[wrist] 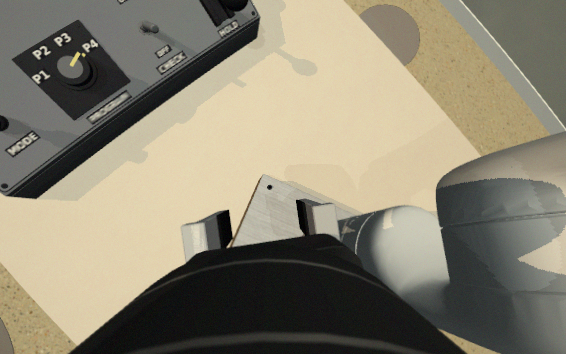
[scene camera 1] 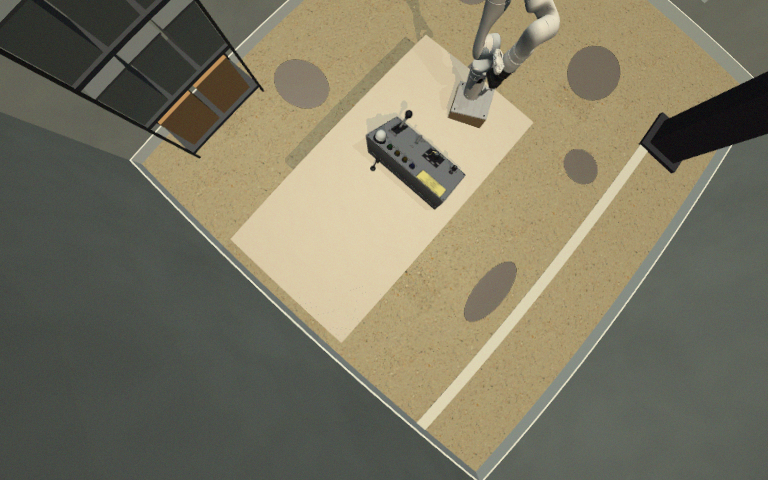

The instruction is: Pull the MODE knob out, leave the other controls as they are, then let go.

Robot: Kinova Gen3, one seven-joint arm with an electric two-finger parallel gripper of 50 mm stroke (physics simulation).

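Observation:
The MODE knob is a small dark knob near one end of the grey control box; in the wrist view it is cut off by the left edge, above its MODE label. How far it stands out cannot be told. My gripper is open, with nothing between its fingers. It is high over the robot's base plate, to the side of the control box and apart from the MODE knob.
The box also bears the PROGRAM dial pointing near P4, the CHECK toggle, a black-balled lever, a white dome, several small buttons and a yellow label. The base plate is beside it.

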